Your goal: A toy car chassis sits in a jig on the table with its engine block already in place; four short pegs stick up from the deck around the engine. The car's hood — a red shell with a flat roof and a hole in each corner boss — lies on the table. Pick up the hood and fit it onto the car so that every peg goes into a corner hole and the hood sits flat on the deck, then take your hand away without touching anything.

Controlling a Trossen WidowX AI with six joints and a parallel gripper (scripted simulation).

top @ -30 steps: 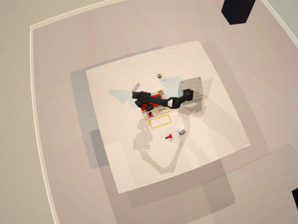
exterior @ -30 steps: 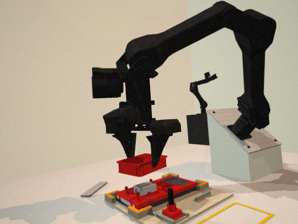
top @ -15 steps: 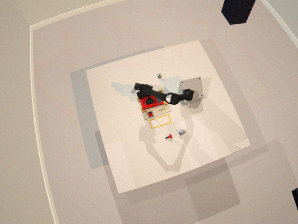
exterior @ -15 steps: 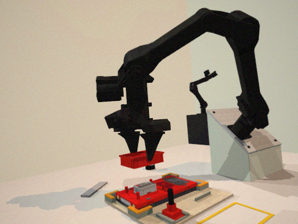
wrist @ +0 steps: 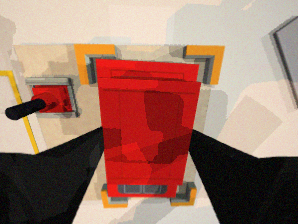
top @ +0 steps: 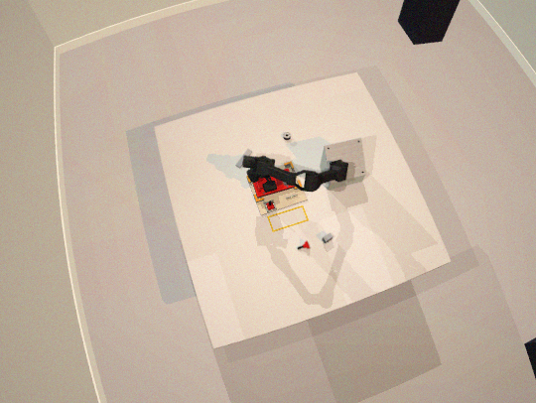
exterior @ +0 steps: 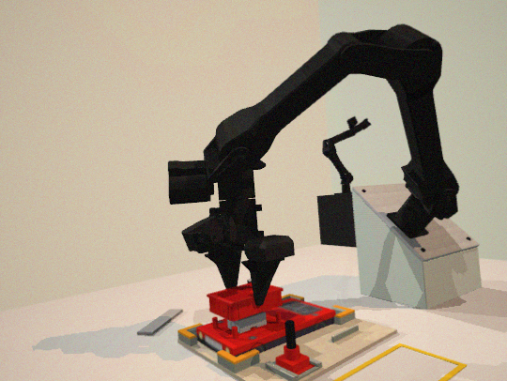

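Right now my gripper tip is right at the red hood. Round my gripper tip: grey flat bar (190 mm to the right, 70 mm ahead, 60 mm below); dark ring (250 mm to the right, 190 mm behind, 50 mm below); grey engine block (40 mm below, 10 mm to the left).
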